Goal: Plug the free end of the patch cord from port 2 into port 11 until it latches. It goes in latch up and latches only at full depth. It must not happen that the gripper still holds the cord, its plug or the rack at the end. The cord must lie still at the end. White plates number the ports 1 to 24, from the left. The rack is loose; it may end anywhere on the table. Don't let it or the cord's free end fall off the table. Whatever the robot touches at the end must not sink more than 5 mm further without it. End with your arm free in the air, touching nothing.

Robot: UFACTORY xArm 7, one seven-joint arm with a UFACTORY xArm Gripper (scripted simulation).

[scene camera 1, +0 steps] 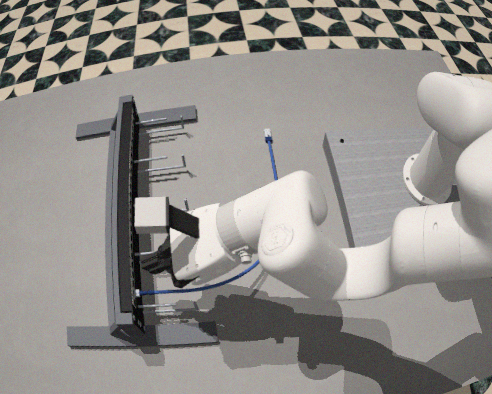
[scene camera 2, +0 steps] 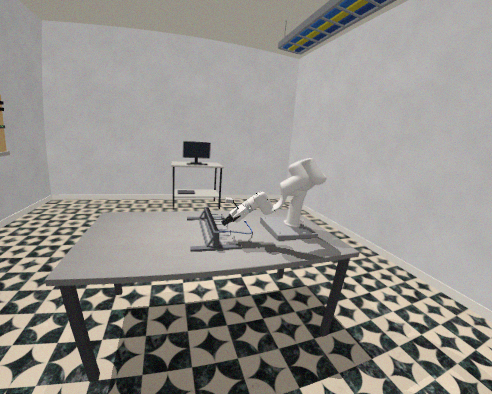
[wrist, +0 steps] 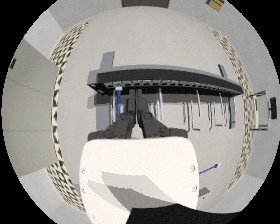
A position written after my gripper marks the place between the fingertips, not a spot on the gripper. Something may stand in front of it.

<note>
I see my gripper (scene camera 1: 147,266).
My gripper shows as well in the wrist view (wrist: 136,96).
</note>
